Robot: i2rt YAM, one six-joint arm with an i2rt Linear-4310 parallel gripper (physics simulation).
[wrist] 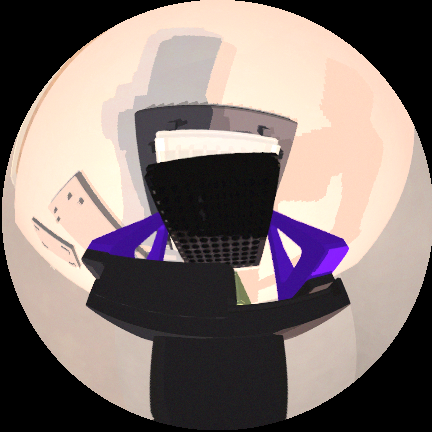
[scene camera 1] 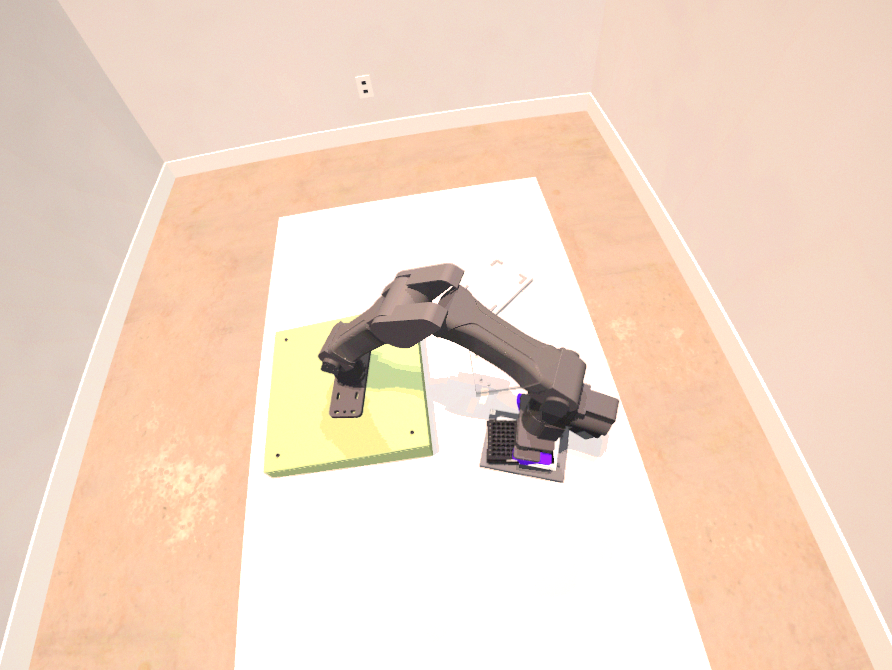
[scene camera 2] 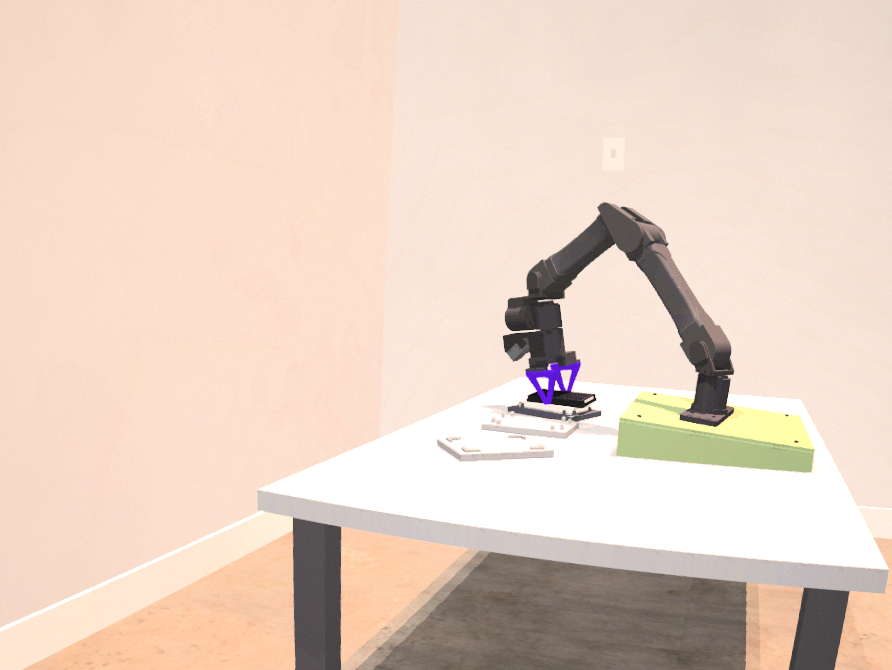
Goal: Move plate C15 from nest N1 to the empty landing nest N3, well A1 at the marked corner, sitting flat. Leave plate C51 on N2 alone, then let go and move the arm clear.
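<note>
My gripper [wrist: 217,214] [scene camera 2: 553,388] [scene camera 1: 531,452] has purple fingers and is shut on the long sides of a black well plate, C15 [wrist: 213,197] [scene camera 1: 499,442] [scene camera 2: 578,398]. It holds the plate level, a little above a dark grey nest [wrist: 141,125] [scene camera 1: 519,473] [scene camera 2: 587,415]. A white slab [wrist: 217,144] [scene camera 1: 550,467] lies on that nest under the black plate; I cannot tell whether it is a plate or the nest's floor. No labels or corner marks are readable.
Two flat white nests [wrist: 76,201] [wrist: 48,241] [scene camera 2: 529,427] [scene camera 2: 495,448] lie beside the dark nest, towards the table's end. The arm stands on a green base block [scene camera 1: 389,426] [scene camera 2: 720,439]. The white table [scene camera 1: 446,577] [scene camera 2: 576,519] stands in a bare room.
</note>
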